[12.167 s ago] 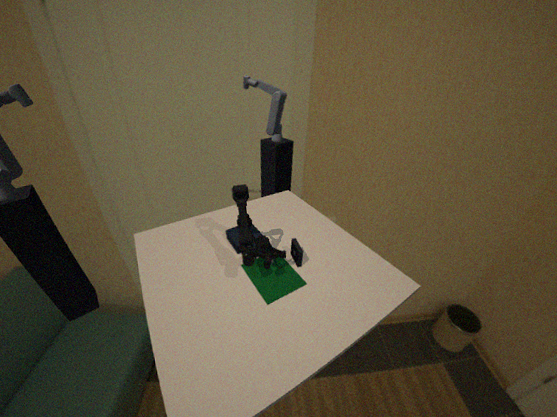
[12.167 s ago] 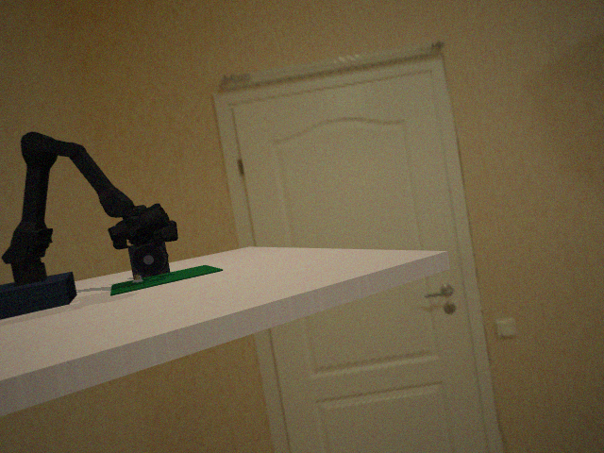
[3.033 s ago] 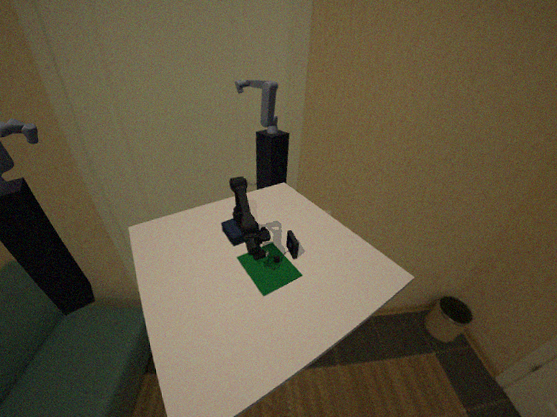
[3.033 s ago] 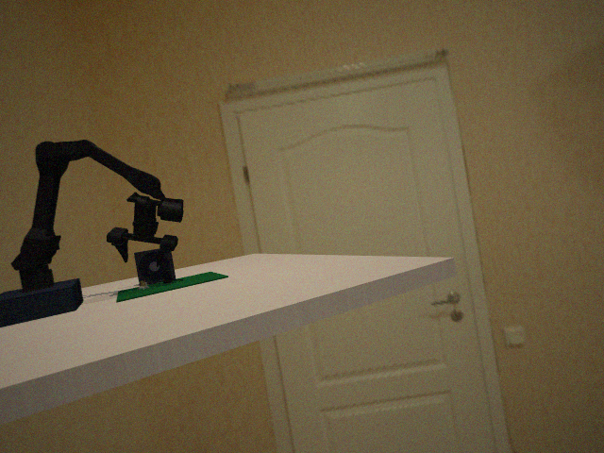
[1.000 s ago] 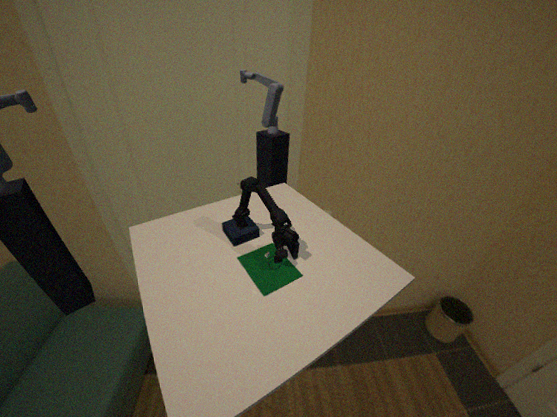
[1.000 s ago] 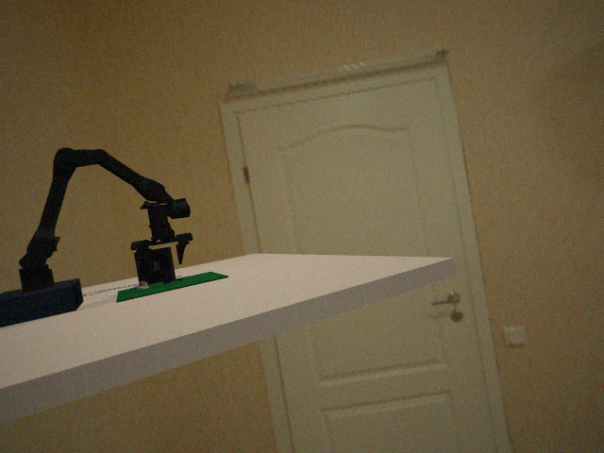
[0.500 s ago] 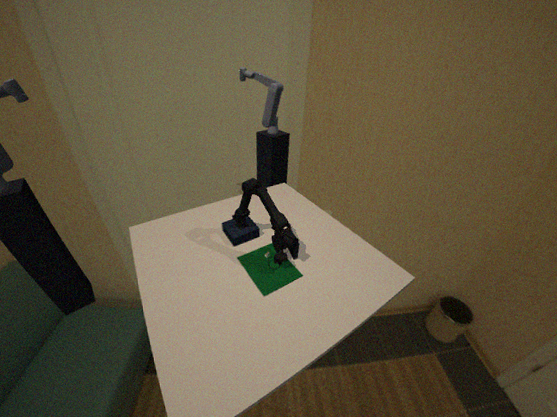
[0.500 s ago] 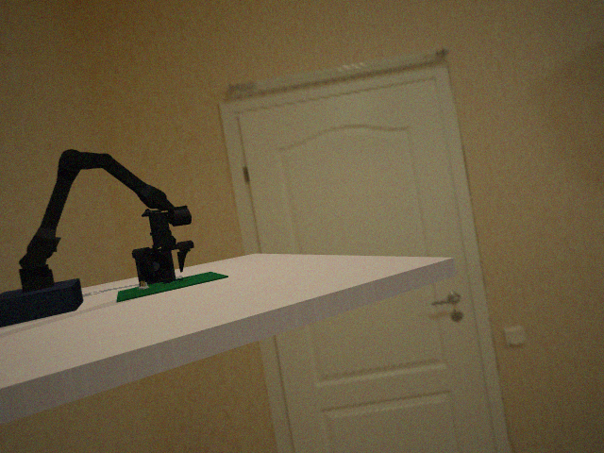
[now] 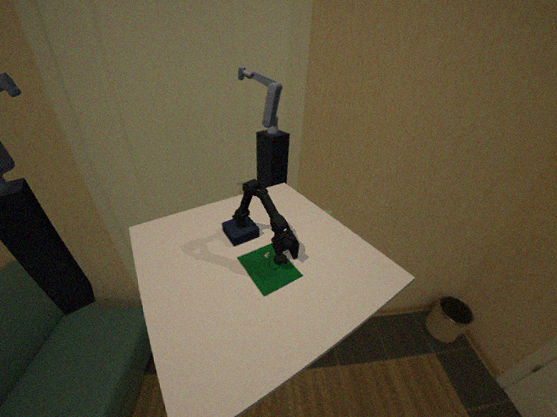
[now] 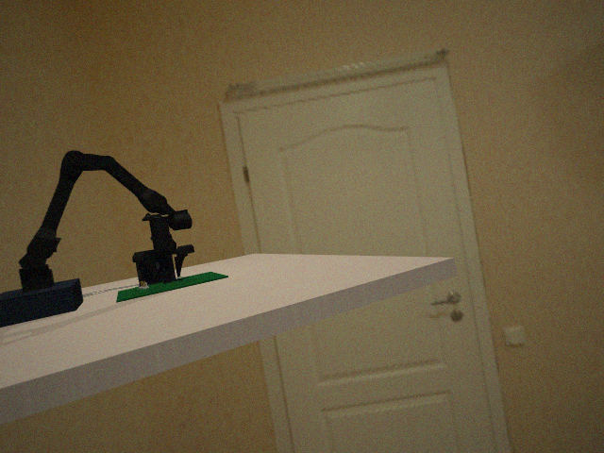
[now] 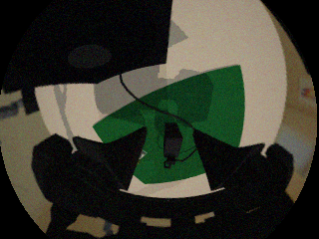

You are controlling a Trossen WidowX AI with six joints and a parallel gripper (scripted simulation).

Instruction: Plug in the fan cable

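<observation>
Now: gripper tip 8 cm past the pale fan header, 2 cm above it and 1 cm to the left of it. The rest, counted from my gripper tip: dark fan plug (1 cm to the right, 1 cm above); then green board (6 cm to the right, 3 cm below, 1 cm behind); then black fan (11 cm to the left, 4 cm above, 1 cm behind).
</observation>
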